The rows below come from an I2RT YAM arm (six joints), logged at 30 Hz.
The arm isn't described. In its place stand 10 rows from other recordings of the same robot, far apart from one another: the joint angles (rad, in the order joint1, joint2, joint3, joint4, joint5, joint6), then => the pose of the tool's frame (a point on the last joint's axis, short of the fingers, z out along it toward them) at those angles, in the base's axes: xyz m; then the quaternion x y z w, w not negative.
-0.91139, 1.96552, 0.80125, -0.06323, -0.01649, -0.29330 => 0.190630 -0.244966 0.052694 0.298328 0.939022 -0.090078 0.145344
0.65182, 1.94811, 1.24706, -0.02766, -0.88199, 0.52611 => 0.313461 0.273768 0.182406 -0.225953 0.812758 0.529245 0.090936
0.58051, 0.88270, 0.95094, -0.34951, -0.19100, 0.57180 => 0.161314 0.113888 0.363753 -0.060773 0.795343 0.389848 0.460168
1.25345, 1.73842, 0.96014, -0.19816, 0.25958, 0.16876 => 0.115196 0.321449 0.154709 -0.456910 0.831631 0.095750 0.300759
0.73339, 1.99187, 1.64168, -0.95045, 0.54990, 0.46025 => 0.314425 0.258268 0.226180 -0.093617 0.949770 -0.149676 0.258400
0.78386, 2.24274, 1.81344, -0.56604, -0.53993, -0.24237 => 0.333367 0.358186 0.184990 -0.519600 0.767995 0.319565 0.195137
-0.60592, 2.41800, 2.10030, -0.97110, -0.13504, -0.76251 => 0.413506 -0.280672 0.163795 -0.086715 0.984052 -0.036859 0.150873
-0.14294, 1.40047, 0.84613, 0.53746, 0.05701, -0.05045 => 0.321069 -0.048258 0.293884 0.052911 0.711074 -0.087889 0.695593
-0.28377, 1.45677, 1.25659, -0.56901, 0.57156, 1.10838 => 0.298622 -0.107150 0.313575 0.650849 0.607368 -0.087809 0.446978
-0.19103, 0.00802, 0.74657, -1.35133, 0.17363, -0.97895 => -0.014914 -0.003380 0.262195 -0.302463 0.831724 -0.317698 0.340323
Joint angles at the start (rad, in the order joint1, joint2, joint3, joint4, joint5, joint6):
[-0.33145, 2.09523, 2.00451, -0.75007, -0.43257, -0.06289]
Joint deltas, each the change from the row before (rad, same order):
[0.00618, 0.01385, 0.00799, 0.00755, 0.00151, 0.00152]
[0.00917, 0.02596, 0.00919, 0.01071, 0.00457, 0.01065]
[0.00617, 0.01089, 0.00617, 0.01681, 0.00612, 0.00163]
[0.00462, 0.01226, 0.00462, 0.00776, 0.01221, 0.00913]
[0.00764, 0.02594, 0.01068, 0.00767, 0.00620, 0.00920]
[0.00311, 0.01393, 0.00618, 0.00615, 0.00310, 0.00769]
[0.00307, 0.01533, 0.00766, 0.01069, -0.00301, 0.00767]
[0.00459, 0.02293, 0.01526, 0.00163, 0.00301, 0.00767]
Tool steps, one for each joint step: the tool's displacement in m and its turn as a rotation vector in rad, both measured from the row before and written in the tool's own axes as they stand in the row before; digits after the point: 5 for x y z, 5 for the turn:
[-0.00044, 0.00064, 0.00545, -0.00263, 0.00023, -0.00337]
[0.00121, -0.00024, 0.01090, -0.00200, 0.00826, 0.00695]
[-0.00137, 0.00092, 0.00458, 0.00245, -0.00902, -0.00752]
[0.00036, -0.00026, 0.00517, 0.00904, 0.00167, 0.00595]
[0.00161, -0.00054, 0.01039, 0.00076, 0.00924, 0.00698]
[0.00058, -0.00068, 0.00533, 0.00096, 0.00240, 0.00618]
[0.00005, -0.00060, 0.00565, -0.00502, -0.00199, 0.00439]
[0.00077, -0.00087, 0.00775, -0.00013, 0.00690, 0.00687]

